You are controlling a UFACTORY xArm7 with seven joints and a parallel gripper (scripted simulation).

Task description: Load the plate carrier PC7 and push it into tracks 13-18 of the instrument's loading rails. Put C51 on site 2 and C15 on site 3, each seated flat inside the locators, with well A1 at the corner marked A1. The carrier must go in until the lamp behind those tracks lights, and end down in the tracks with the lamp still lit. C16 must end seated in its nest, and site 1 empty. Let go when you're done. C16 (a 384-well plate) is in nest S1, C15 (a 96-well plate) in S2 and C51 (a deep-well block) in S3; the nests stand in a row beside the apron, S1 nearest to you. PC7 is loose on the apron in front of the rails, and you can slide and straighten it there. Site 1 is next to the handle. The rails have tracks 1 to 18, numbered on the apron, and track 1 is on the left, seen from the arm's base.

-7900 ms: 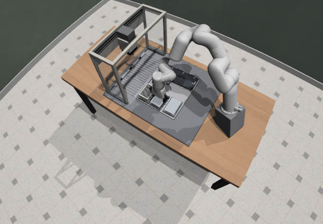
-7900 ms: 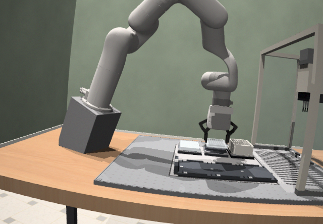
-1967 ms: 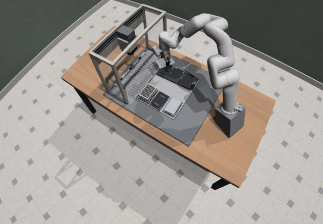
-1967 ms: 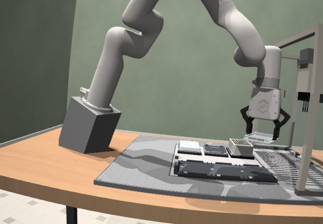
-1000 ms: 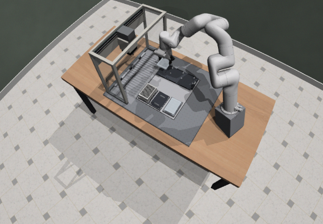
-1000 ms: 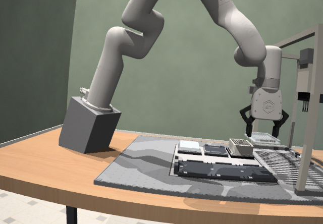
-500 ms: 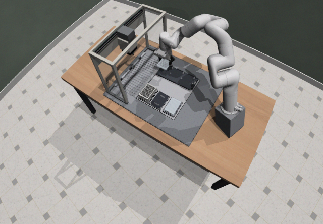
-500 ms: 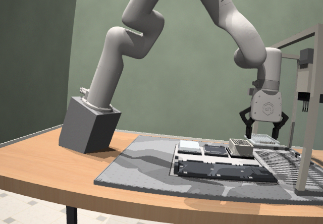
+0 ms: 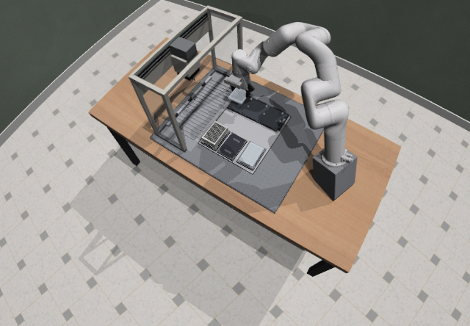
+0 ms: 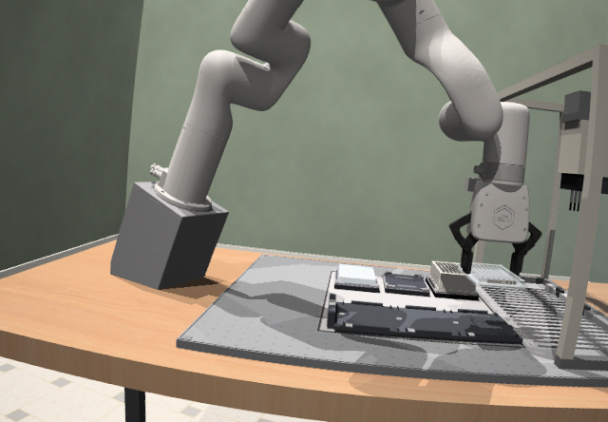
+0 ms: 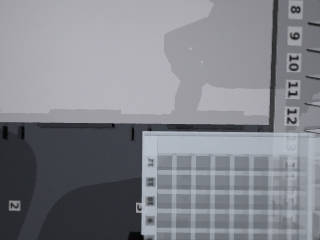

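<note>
Now: hand 11 cm past the dark plate carrier PC7 and 10 cm above it. Also, from my hand: nest s3: 26 cm to the left, 11 cm below; then deep-well block C51: 26 cm to the left, 8 cm below; then 96-well plate C15: 1 cm below.
</note>
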